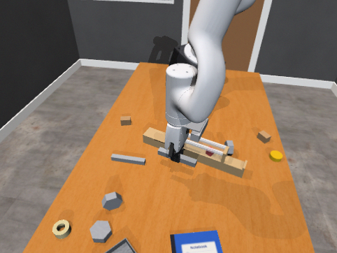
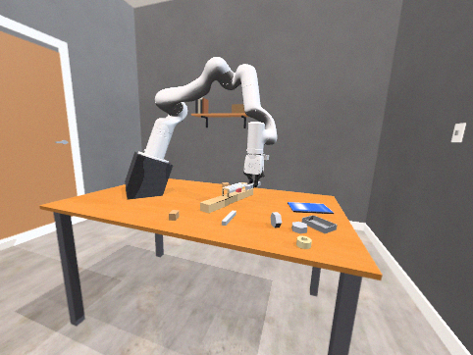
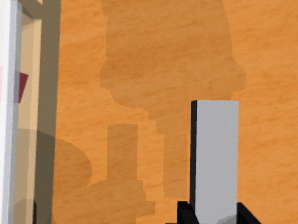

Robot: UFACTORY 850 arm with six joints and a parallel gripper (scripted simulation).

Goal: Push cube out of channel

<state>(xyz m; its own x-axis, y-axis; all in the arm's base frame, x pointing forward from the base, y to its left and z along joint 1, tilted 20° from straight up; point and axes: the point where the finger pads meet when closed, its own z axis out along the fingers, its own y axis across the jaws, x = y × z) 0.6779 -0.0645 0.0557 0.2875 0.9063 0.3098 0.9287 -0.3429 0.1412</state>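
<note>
The grey rod lies 200 mm to the right of my hand, 130 mm below it and 60 mm behind it. Round my hand: tan cube 310 mm behind, 280 mm to the right, 120 mm below; grey tray 330 mm ahead, 130 mm to the right, 130 mm below; red cube 120 mm to the left, 120 mm behind, 80 mm below.
</note>
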